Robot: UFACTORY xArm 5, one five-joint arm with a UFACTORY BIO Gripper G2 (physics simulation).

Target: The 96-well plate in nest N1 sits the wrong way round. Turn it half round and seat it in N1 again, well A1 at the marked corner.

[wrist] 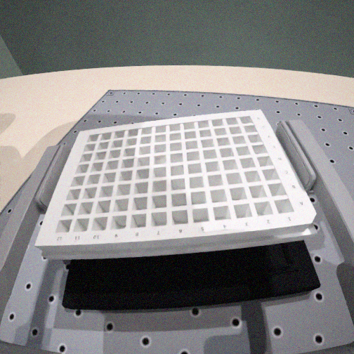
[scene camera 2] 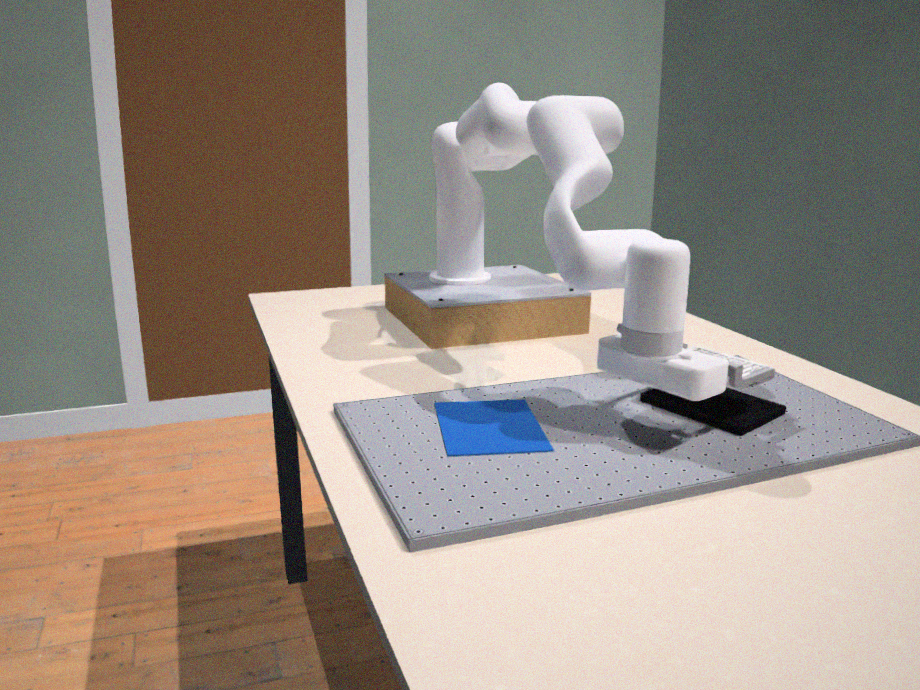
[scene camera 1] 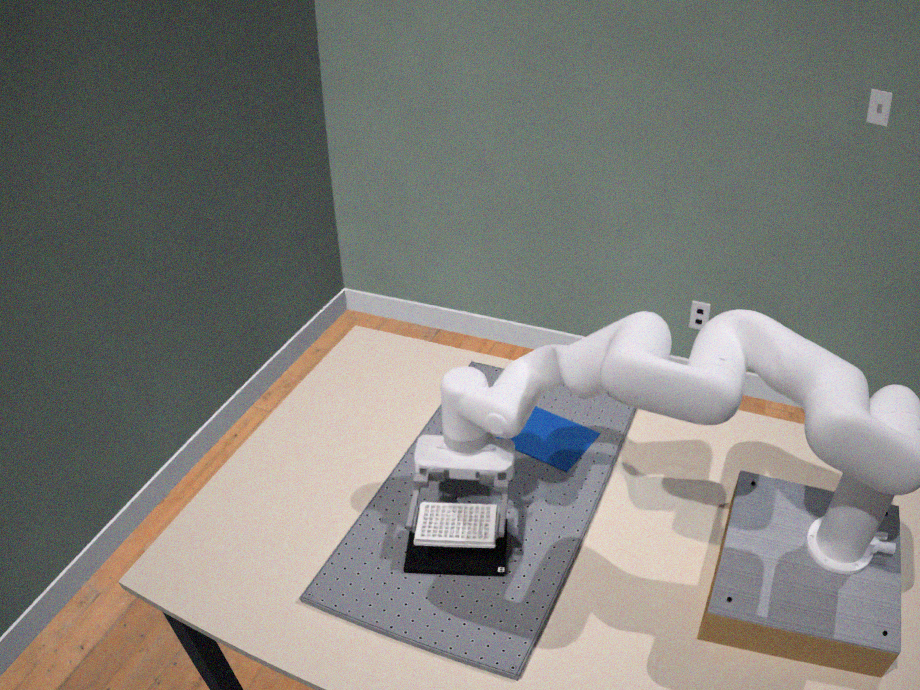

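Note:
The white 96-well plate [scene camera 1: 455,523] [scene camera 2: 756,371] [wrist: 172,175] is held level above the black nest N1 [scene camera 1: 454,561] [scene camera 2: 743,417] [wrist: 190,284], apart from it. My gripper [scene camera 1: 457,519] [wrist: 174,167] is shut on the plate, with one finger at each short side. In the wrist view, row A and the numbers run along the near long edge, with 1 at the right and 12 at the left; well A1 is at the near right. A small white mark [scene camera 1: 500,569] is on the nest's near right corner in scene camera 1. The plate hides part of the nest.
The nest stands on a grey perforated board [scene camera 1: 356,571] [scene camera 2: 594,486] on the beige table [scene camera 1: 282,460] [scene camera 2: 668,579]. A flat blue square [scene camera 1: 561,441] [scene camera 2: 490,427] lies on the board beyond the gripper in scene camera 1. The arm's base block [scene camera 1: 780,638] [scene camera 2: 512,320] stands on the table.

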